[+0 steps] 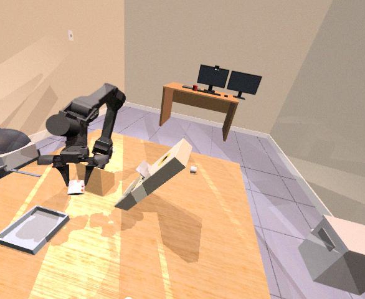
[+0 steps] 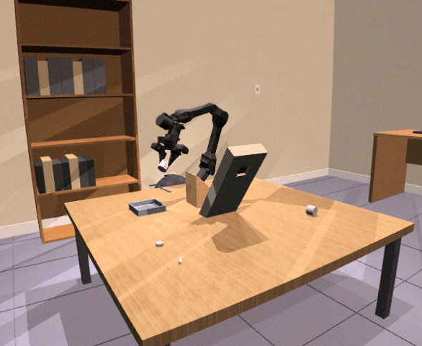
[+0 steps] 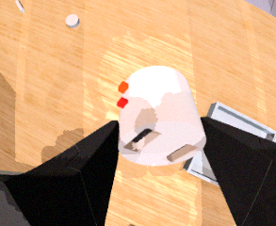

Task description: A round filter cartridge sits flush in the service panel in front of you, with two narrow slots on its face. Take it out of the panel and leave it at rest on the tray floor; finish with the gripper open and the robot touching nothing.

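Now: the grey tray 180 mm behind my gripper tip, 50 mm to the right of it and 250 mm below it. Also, from my gripper tip: small peg (430 mm ahead, 100 mm to the right, 260 mm below); then round white filter cartridge (right at my gripper tip).
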